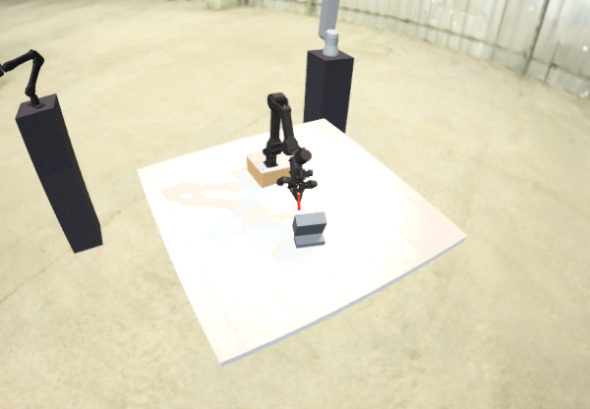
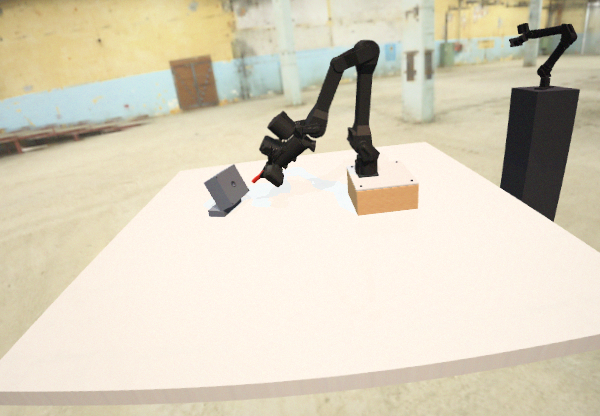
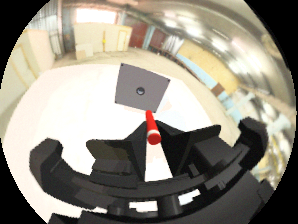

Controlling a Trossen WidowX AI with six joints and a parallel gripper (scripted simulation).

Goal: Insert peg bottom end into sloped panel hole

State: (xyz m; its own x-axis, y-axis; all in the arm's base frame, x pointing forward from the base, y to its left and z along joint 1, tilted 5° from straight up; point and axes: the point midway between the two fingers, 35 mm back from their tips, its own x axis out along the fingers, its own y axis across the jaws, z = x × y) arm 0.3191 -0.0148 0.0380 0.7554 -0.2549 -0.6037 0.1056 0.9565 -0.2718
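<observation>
My gripper tip is now 120 mm short of the grey sloped panel, 10 mm to the left of it and 30 mm above it. From my gripper tip the other things lie so: thin red peg: 10 mm behind, 10 mm to the left, 10 mm above.
</observation>
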